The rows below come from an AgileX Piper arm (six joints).
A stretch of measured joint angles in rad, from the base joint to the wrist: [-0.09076, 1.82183, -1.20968, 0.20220, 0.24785, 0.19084]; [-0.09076, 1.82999, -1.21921, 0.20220, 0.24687, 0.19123]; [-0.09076, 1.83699, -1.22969, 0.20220, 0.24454, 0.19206]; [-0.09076, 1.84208, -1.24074, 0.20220, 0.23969, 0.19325]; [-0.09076, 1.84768, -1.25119, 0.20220, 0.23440, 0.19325]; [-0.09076, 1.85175, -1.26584, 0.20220, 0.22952, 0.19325]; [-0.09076, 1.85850, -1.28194, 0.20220, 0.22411, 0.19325]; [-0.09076, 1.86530, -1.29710, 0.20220, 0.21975, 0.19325]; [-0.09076, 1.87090, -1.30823, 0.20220, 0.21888, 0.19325]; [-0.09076, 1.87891, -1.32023, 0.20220, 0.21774, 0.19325]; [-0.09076, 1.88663, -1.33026, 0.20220, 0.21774, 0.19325]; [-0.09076, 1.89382, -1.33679, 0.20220, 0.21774, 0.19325]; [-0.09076, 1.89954, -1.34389, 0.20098, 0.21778, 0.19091]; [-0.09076, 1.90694, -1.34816, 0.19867, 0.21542, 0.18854]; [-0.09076, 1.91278, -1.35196, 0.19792, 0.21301, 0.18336]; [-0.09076, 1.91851, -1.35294, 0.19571, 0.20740, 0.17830]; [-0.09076, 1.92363, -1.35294, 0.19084, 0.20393, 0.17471]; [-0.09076, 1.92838, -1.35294, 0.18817, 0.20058, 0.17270]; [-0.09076, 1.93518, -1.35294, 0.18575, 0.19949, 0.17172]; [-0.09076, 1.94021, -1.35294, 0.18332, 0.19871, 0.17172]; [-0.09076, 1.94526, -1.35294, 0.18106, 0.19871, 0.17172]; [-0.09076, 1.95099, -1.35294, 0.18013, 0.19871, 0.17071]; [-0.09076, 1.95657, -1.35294, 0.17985, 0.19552, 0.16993]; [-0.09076, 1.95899, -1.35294, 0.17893, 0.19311, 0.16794]
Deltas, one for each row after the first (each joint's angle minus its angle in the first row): [0.00000, 0.00816, -0.00953, 0.00000, -0.00098, 0.00039]; [0.00000, 0.01516, -0.02001, 0.00000, -0.00331, 0.00122]; [0.00000, 0.02025, -0.03106, 0.00000, -0.00816, 0.00241]; [0.00000, 0.02585, -0.04151, 0.00000, -0.01345, 0.00241]; [0.00000, 0.02992, -0.05616, 0.00000, -0.01833, 0.00241]; [0.00000, 0.03667, -0.07226, 0.00000, -0.02374, 0.00241]; [0.00000, 0.04347, -0.08742, 0.00000, -0.02810, 0.00241]; [0.00000, 0.04907, -0.09855, 0.00000, -0.02897, 0.00241]; [0.00000, 0.05708, -0.11055, 0.00000, -0.03011, 0.00241]; [0.00000, 0.06480, -0.12058, 0.00000, -0.03011, 0.00241]; [0.00000, 0.07199, -0.12711, 0.00000, -0.03011, 0.00241]; [0.00000, 0.07771, -0.13421, -0.00122, -0.03007, 0.00007]; [0.00000, 0.08511, -0.13848, -0.00353, -0.03243, -0.00230]; [0.00000, 0.09095, -0.14228, -0.00428, -0.03484, -0.00748]; [0.00000, 0.09668, -0.14326, -0.00649, -0.04045, -0.01254]; [0.00000, 0.10180, -0.14326, -0.01136, -0.04392, -0.01613]; [0.00000, 0.10655, -0.14326, -0.01403, -0.04727, -0.01814]; [0.00000, 0.11335, -0.14326, -0.01645, -0.04836, -0.01912]; [0.00000, 0.11838, -0.14326, -0.01888, -0.04914, -0.01912]; [0.00000, 0.12343, -0.14326, -0.02114, -0.04914, -0.01912]; [0.00000, 0.12916, -0.14326, -0.02207, -0.04914, -0.02013]; [0.00000, 0.13474, -0.14326, -0.02235, -0.05233, -0.02091]; [0.00000, 0.13716, -0.14326, -0.02327, -0.05474, -0.02290]
